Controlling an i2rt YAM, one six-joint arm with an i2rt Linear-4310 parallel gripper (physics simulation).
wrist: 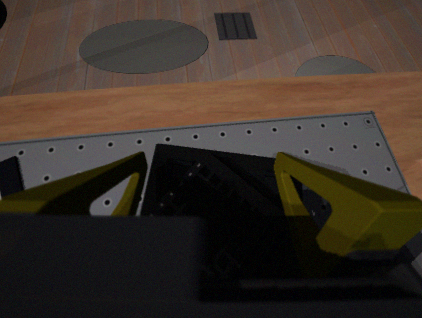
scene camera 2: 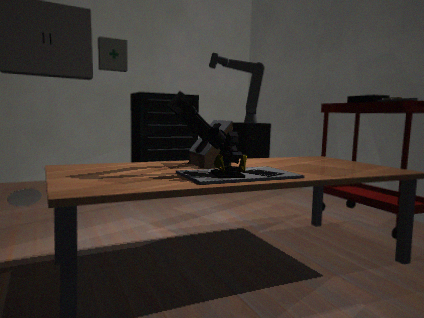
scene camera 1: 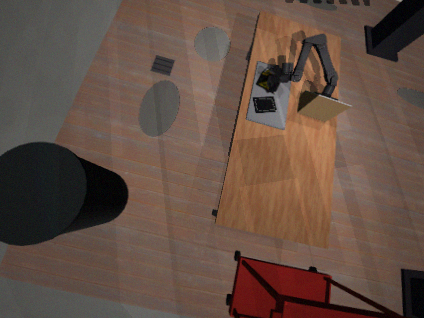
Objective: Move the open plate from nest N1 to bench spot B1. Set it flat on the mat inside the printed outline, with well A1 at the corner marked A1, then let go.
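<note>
Open, the gripper touches a dark well plate.
</note>
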